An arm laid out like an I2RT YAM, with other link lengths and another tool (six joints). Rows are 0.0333 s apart.
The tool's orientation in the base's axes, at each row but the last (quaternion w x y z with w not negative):
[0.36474, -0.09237, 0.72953, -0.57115]
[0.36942, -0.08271, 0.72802, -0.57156]
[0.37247, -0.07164, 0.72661, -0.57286]
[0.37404, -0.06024, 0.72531, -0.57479]
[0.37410, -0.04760, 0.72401, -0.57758]
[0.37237, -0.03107, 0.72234, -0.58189]
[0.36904, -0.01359, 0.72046, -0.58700]
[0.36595, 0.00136, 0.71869, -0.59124]
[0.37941, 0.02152, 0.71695, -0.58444]
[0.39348, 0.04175, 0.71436, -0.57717]
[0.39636, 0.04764, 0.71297, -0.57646]
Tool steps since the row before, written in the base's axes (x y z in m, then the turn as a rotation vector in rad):
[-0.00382, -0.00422, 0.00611, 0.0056, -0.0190, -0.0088]
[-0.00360, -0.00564, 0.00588, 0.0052, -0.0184, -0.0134]
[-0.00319, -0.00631, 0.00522, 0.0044, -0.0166, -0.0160]
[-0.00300, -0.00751, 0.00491, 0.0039, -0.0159, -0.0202]
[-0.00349, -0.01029, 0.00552, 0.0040, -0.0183, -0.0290]
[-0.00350, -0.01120, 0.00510, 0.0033, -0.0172, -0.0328]
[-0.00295, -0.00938, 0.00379, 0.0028, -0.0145, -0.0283]
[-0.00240, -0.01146, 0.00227, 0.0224, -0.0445, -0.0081]
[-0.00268, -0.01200, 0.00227, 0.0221, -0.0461, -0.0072]
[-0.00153, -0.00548, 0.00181, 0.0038, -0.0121, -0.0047]
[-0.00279, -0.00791, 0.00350, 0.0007, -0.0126, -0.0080]
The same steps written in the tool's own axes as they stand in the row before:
[0.00246, -0.00797, 0.00030, 0.0102, 0.0032, 0.0188]
[0.00302, -0.00822, 0.00164, 0.0122, 0.0074, 0.0185]
[0.00322, -0.00776, 0.00258, 0.0130, 0.0101, 0.0167]
[0.00370, -0.00784, 0.00380, 0.0150, 0.0138, 0.0161]
[0.00497, -0.00946, 0.00587, 0.0204, 0.0207, 0.0186]
[0.00532, -0.00936, 0.00691, 0.0223, 0.0241, 0.0174]
[0.00444, -0.00738, 0.00608, 0.0191, 0.0209, 0.0147]
[0.00550, -0.00642, 0.00842, 0.0070, 0.0032, 0.0499]
[0.00557, -0.00693, 0.00880, 0.0074, 0.0018, 0.0511]
[0.00211, -0.00403, 0.00387, 0.0050, 0.0017, 0.0124]
[0.00281, -0.00683, 0.00530, 0.0094, 0.0025, 0.0114]

